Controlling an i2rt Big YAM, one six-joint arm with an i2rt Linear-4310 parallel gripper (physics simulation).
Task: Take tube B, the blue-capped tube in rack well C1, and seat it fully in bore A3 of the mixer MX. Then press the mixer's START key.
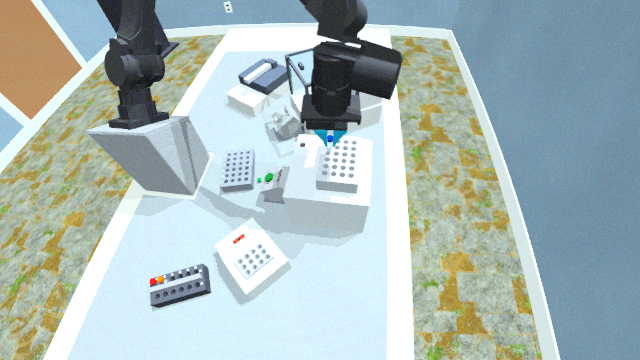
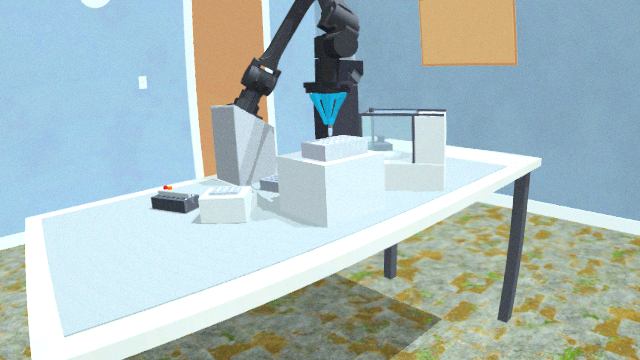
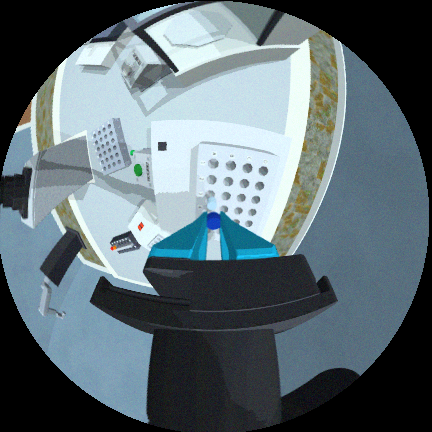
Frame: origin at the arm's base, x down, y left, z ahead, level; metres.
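Where they show: gripper, fingertip midpoint: [image 1: 330, 144] [image 2: 328, 124] [image 3: 213, 216]; arm's base at its link origin: [image 1: 140, 122] [image 2: 242, 115] [image 3: 25, 191].
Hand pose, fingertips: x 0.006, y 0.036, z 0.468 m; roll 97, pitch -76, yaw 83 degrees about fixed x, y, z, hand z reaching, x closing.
Note:
Things, the pixels of their top centre, and the offset from my fingertips.
- Tube B at its top centre: [image 3: 210, 223] [image 1: 329, 136] [image 2: 329, 117] dx -0.017, dy +0.005, dz -0.003 m
- large white box at its top centre: [image 3: 177, 198] [image 1: 310, 154] [image 2: 317, 137] dx +0.034, dy -0.009, dz -0.042 m
- large green round button at its top centre: [image 3: 135, 171] [image 1: 268, 175] dx +0.130, dy -0.023, dz -0.153 m
- grey-blue rack at its top centre: [image 3: 105, 147] [image 1: 237, 166] [image 2: 284, 176] dx +0.174, dy +0.011, dz -0.275 m
- white box with a red display, top centre: [image 1: 246, 249] [image 2: 227, 186] [image 3: 149, 240] dx +0.135, dy -0.215, dz -0.130 m
- glass-fronted enclosure at its top centre: [image 1: 319, 58] [image 2: 389, 107] dx -0.018, dy +0.277, dz -0.099 m
Tube B [image 1: 330, 138] [image 2: 330, 131] [image 3: 213, 220], blue-capped, is held upright in my gripper [image 1: 330, 143] [image 2: 329, 123] [image 3: 213, 216]. The blue fingers are shut on it. Below is a pale block with rows of round bores [image 1: 336, 185] [image 2: 314, 151], on top of a large white box [image 1: 325, 212] [image 2: 305, 190] [image 3: 172, 170], seemingly the mixer. The tube's lower end is at the block's column A side, near rows 3 and 4; whether it enters a bore cannot be told. Beside the box, a large green round button [image 1: 269, 177] [image 3: 138, 170] sits on a small sloped panel; its label is unreadable.
A grey-blue rack [image 1: 237, 188] stands beyond the green button. A white box with a red display [image 1: 239, 239] and a dark rack with red and orange caps [image 1: 180, 298] [image 2: 174, 204] stand nearer. A glass-fronted enclosure [image 2: 429, 137] is behind the large box; the pedestal [image 1: 155, 155] is left.

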